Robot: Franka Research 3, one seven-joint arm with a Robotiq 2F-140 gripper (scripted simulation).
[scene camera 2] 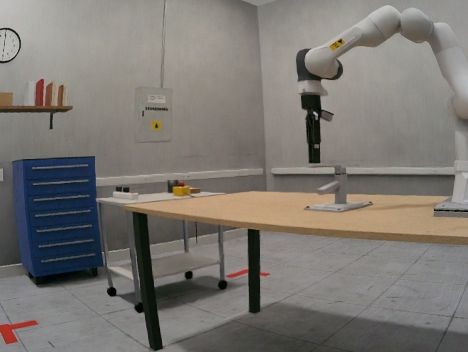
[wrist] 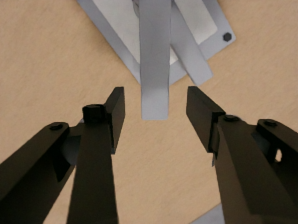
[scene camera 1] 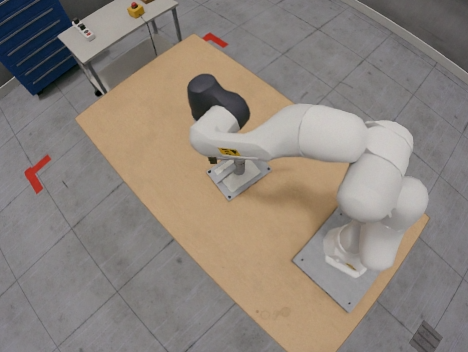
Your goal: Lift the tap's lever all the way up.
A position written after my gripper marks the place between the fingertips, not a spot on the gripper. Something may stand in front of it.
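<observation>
I see my gripper point(scene camera 2: 314, 163), and the wrist view gives me the gripper point(wrist: 155, 100) as well. A grey tap point(scene camera 1: 234, 176) is visible too.
</observation>
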